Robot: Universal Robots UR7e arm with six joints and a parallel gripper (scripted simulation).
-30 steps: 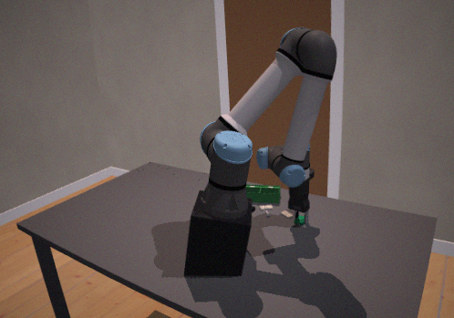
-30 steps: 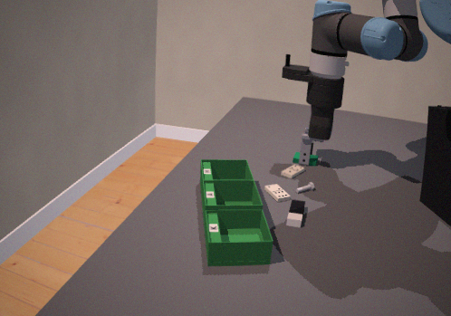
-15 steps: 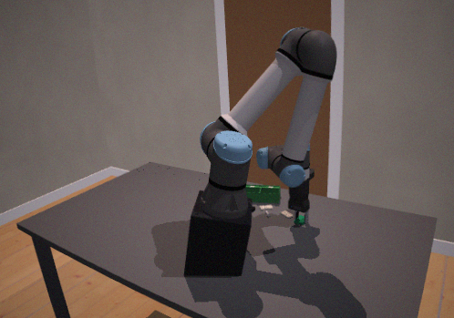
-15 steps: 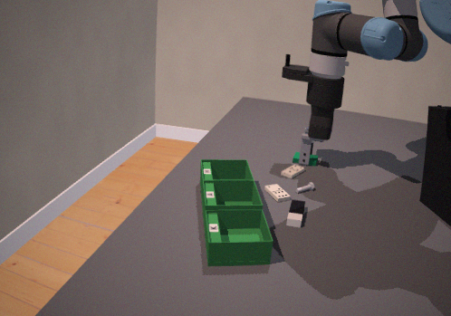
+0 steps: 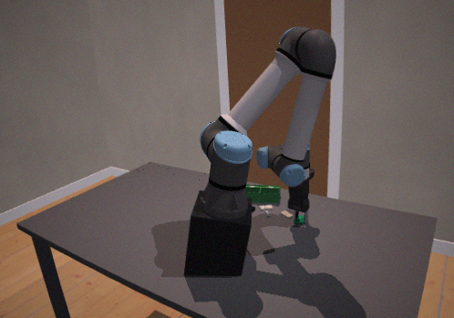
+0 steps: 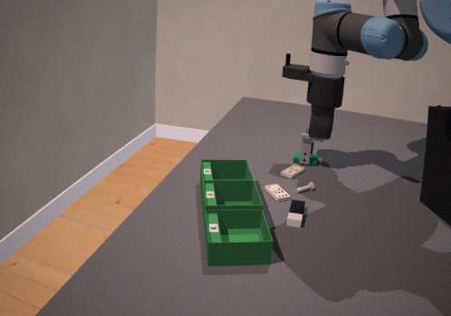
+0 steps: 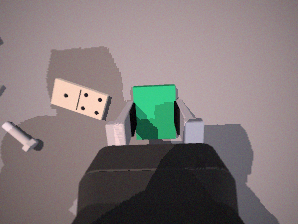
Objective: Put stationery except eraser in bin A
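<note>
The joined green bins lies 270 mm to the left of my hand and 130 mm ahead of it. The rest, counted from my hand: bolt (140 mm to the left, 20 mm below); then domino (70 mm to the left, 30 mm ahead, 20 mm below); then green block (10 mm below).
</note>
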